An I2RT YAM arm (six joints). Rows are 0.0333 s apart.
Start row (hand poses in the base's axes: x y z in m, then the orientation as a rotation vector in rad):
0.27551 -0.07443 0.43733 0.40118 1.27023 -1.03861
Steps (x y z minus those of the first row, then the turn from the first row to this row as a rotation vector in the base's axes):
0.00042 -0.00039 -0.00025 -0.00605 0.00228 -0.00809
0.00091 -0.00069 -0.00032 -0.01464 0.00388 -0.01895
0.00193 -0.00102 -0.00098 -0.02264 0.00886 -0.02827
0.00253 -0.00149 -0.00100 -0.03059 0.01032 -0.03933
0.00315 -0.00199 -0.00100 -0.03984 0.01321 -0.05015
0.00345 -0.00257 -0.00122 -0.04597 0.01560 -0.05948
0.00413 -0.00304 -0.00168 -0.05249 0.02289 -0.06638
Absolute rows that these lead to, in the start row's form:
0.27593 -0.07482 0.43708 0.40090 1.26815 -1.04978
0.27642 -0.07512 0.43701 0.40086 1.26374 -1.06459
0.27744 -0.07545 0.43635 0.39860 1.26278 -1.07882
0.27804 -0.07592 0.43633 0.39922 1.25849 -1.09336
0.27866 -0.07642 0.43633 0.39797 1.25471 -1.10891
0.27896 -0.07700 0.43611 0.39836 1.25237 -1.12119
0.27964 -0.07747 0.43565 0.39446 1.25440 -1.13324

